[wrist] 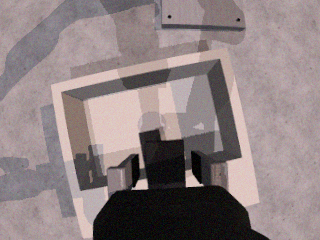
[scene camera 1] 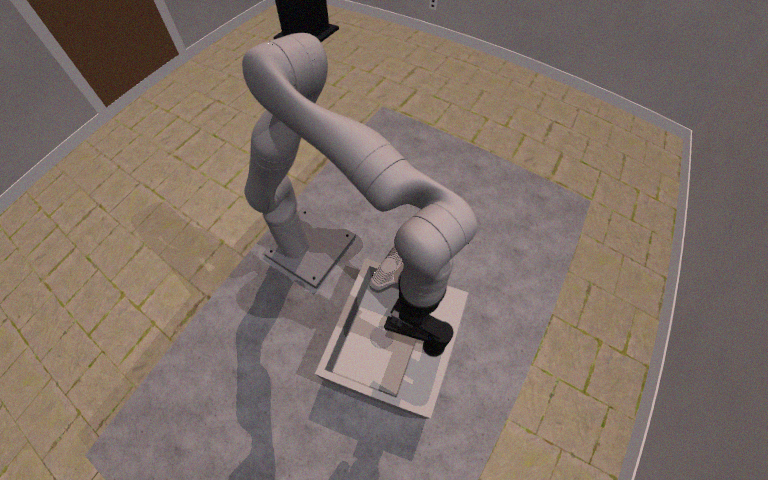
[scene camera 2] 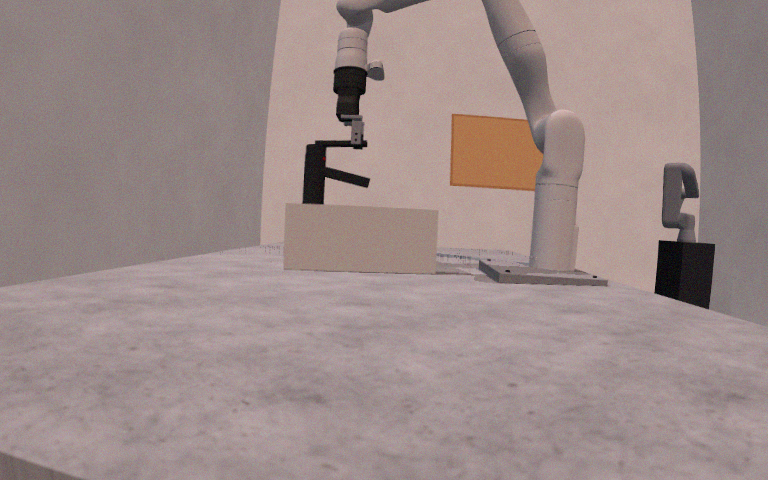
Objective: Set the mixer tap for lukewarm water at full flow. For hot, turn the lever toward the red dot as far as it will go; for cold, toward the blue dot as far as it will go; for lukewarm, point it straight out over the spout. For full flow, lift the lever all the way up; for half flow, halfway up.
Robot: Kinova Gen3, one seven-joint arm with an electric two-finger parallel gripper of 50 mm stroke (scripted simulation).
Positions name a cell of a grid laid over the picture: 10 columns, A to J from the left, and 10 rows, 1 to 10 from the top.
Labels:
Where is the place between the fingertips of my gripper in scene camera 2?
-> At E4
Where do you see a sink basin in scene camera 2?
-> E5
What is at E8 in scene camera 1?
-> A sink basin.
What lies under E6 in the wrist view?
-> A mixer tap.

